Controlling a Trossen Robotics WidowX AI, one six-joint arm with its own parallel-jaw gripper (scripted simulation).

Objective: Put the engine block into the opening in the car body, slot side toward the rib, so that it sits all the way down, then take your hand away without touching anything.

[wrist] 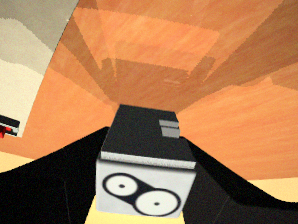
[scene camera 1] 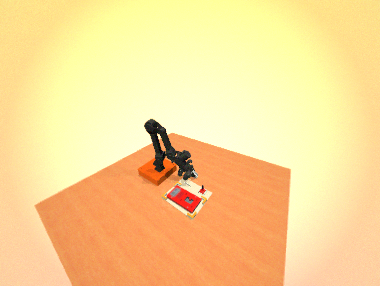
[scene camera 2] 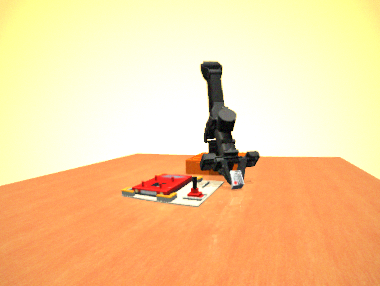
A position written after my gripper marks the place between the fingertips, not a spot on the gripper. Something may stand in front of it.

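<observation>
I can see my gripper (scene camera 2: 236,183) in scene camera 2, and the wrist view shows me the gripper (wrist: 143,138) as well. An engine block (wrist: 143,164) is there in the wrist view. Scene camera 2 also gives me a red car body (scene camera 2: 164,184), while in the wrist view that body is out of frame.
</observation>
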